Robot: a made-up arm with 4 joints. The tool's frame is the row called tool.
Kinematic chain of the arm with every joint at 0, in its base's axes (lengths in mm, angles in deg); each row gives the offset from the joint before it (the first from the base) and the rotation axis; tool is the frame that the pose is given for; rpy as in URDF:
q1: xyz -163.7 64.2 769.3 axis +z
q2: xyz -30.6 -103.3 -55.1 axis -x
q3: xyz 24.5 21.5 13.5 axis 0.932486 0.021 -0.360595
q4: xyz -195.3 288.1 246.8 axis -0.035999 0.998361 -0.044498
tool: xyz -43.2 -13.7 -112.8 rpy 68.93 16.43 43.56
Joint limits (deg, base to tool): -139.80..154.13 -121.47..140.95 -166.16..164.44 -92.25..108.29
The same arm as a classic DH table. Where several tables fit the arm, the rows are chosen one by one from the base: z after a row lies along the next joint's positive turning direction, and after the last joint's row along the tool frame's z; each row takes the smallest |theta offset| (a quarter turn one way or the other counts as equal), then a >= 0, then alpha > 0; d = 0 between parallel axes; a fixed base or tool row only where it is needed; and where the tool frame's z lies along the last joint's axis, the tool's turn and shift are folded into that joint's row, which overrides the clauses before.
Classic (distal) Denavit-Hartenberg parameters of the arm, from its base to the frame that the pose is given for. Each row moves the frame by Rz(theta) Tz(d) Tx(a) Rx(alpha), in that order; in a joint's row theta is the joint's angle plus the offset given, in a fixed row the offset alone. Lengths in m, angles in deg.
base (fixed): theta offset -21.41, d 0, a -0.1758, alpha 0
q1: theta offset -68.59, d 0.7142, a 0.1033, alpha 90
q2: theta offset -3.33, d -0.0255, a -0.0222, alpha 158.83
q3: theta offset 83.77, d -0.2999, a -0.1755, alpha -89.8
q4: theta offset -45.64, d 0.2041, a 0.0849, alpha 130.26
tool (fixed): theta offset 58.04, d -0.1136, a 0, alpha 0
Joint limits (deg, base to tool): -139.8..154.13 -121.47..140.95 -166.16..164.44 -92.25..108.29

